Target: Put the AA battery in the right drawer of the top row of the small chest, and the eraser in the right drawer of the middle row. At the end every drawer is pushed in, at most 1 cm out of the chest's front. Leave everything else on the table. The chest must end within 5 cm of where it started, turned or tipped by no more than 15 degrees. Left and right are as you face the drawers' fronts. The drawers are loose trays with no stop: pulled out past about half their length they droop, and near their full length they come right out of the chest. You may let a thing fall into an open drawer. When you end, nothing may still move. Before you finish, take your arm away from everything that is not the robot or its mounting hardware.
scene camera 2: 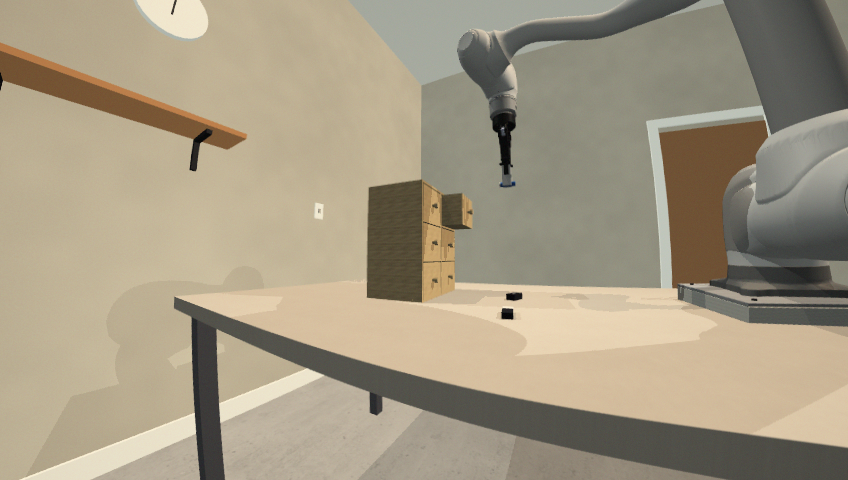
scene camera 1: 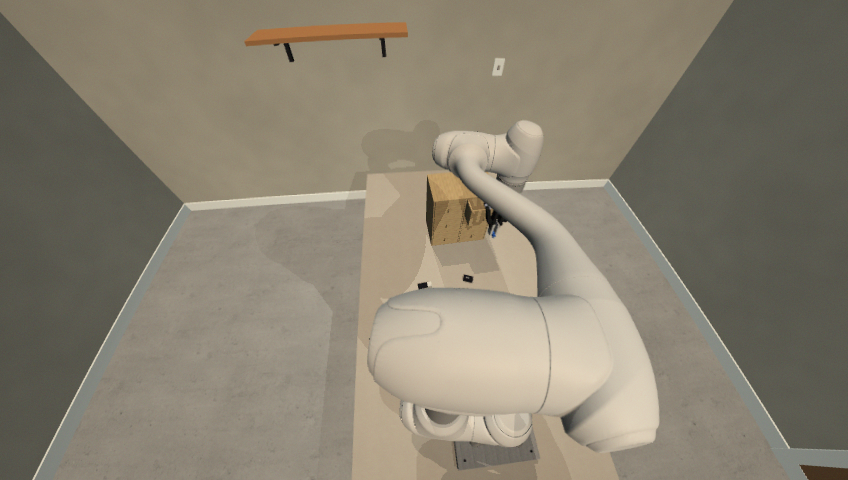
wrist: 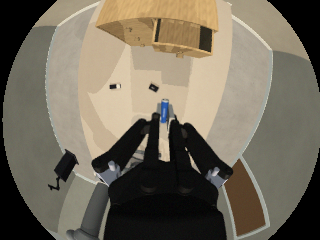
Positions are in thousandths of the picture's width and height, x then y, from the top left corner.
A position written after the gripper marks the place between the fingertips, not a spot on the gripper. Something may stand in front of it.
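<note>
Gripper (scene camera 2: 598,389), (wrist: 514,456) in view. Wooden chest (scene camera 2: 466,543) in view.
</note>
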